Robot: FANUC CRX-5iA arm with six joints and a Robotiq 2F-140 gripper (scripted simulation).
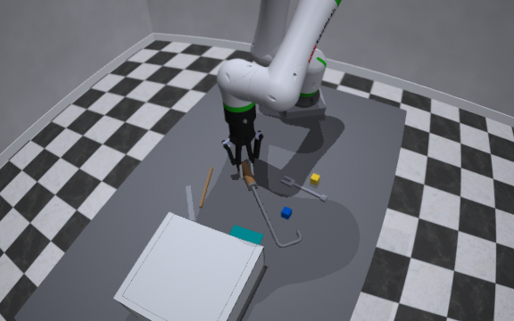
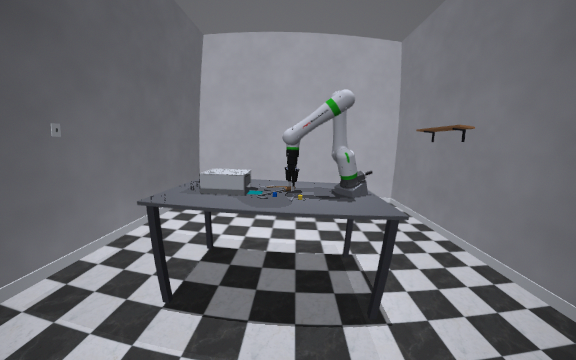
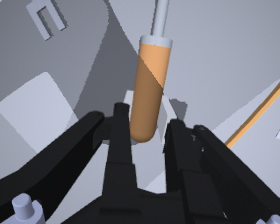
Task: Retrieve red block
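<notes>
My gripper is now 10 cm short of the thin wooden stick, 10 cm to the left of it and 3 cm above it. Round my hand: blue cube: 12 cm ahead, 19 cm to the left, 2 cm below; then hook tool: 8 cm ahead, 12 cm to the left, 2 cm below; then grey fork-ended tool: 21 cm to the left, 3 cm below.
</notes>
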